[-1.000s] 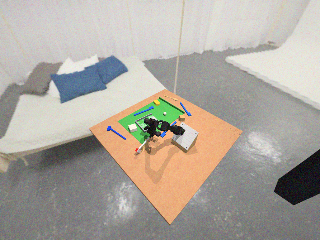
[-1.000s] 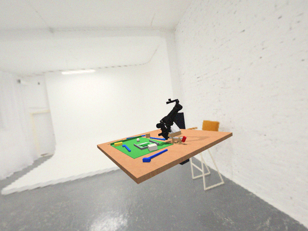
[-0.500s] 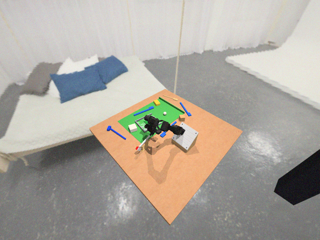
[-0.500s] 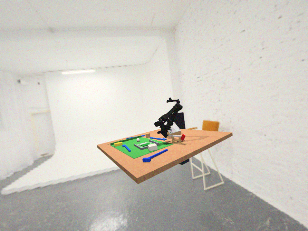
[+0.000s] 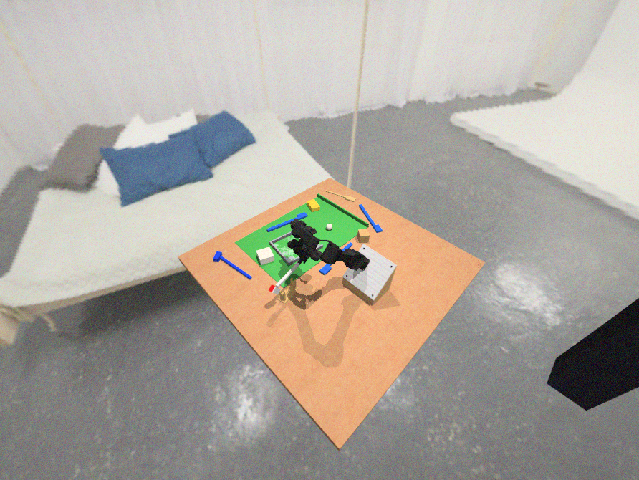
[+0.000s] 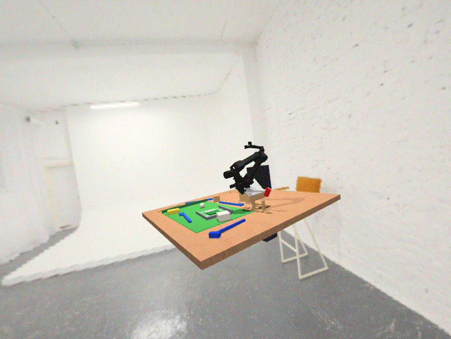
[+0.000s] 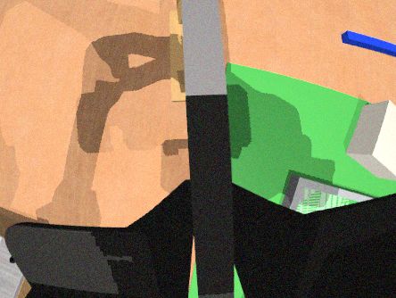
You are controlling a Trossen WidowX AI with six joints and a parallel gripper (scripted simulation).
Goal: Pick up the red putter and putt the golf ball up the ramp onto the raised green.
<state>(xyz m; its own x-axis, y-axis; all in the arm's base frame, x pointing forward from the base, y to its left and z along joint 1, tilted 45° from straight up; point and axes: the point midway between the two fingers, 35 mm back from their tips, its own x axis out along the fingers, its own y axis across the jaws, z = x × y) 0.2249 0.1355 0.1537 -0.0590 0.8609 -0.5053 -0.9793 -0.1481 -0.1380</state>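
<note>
Right now the tan block is 48 cm to the right of my gripper tip, 9 cm below it and 3 cm behind it. From my gripper tip the other things lie so: wooden stand 13 cm to the left, 9 cm below, 3 cm behind; red putter 11 cm to the left, 3 cm behind, 3 cm above; white block 25 cm ahead, 9 cm below, 7 cm to the left.
</note>
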